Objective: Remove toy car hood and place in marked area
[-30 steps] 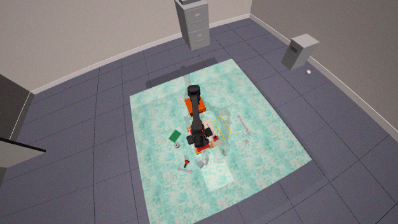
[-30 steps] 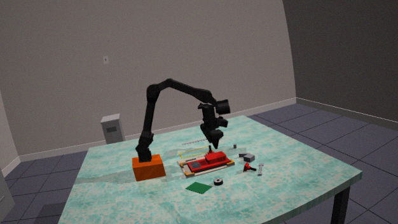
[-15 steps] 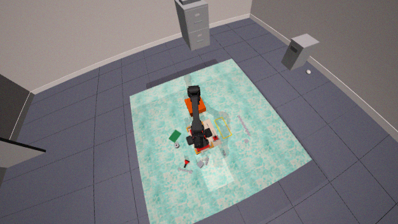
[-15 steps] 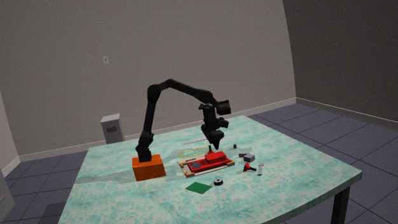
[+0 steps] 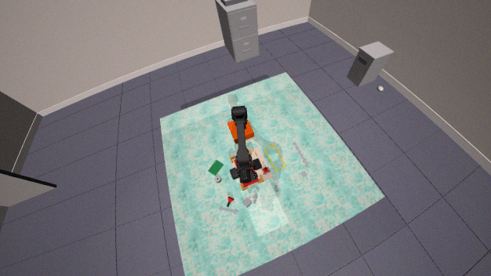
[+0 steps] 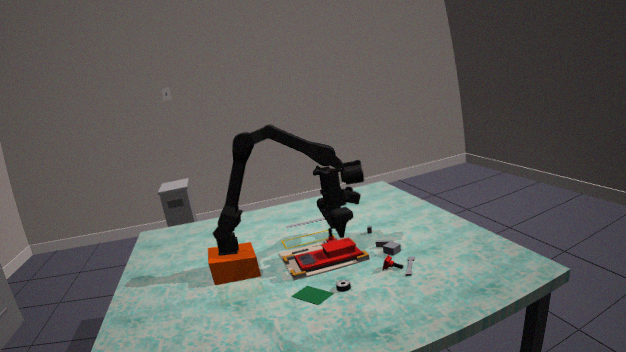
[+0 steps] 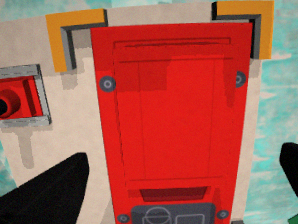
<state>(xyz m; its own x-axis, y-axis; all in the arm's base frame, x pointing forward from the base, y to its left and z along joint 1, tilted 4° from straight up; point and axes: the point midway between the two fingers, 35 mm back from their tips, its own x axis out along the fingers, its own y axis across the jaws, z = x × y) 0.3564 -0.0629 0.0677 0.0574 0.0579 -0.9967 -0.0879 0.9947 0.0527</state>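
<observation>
Now: gripper tip 50 mm above the red hood. The rest, counted from my gripper tip: wheel: 210 mm to the right, 80 mm below, 40 mm behind; then wrench: 180 mm to the right, 170 mm ahead, 90 mm below; then green card: 200 mm to the right, 130 mm behind, 90 mm below.
</observation>
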